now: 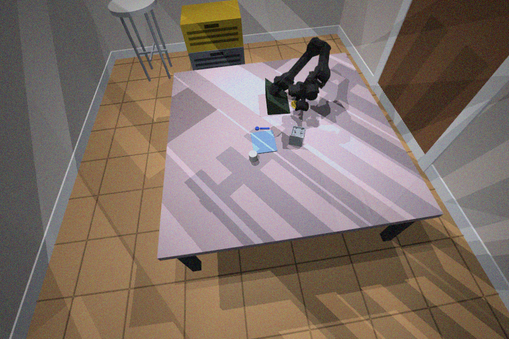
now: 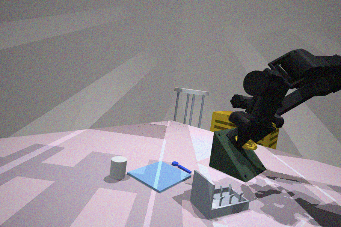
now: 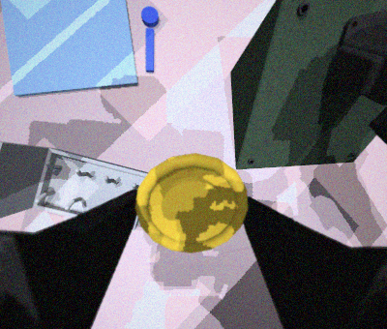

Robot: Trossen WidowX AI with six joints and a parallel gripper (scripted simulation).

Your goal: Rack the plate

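The grey dish rack lies 11 cm below my gripper tip, 11 cm ahead of it and 2 cm to the right of it. Also, from my gripper tip: light blue board: 21 cm to the right, 13 cm below, 10 cm ahead; then yellow plate: 1 cm above; then blue spoon: 20 cm to the right, 13 cm below.
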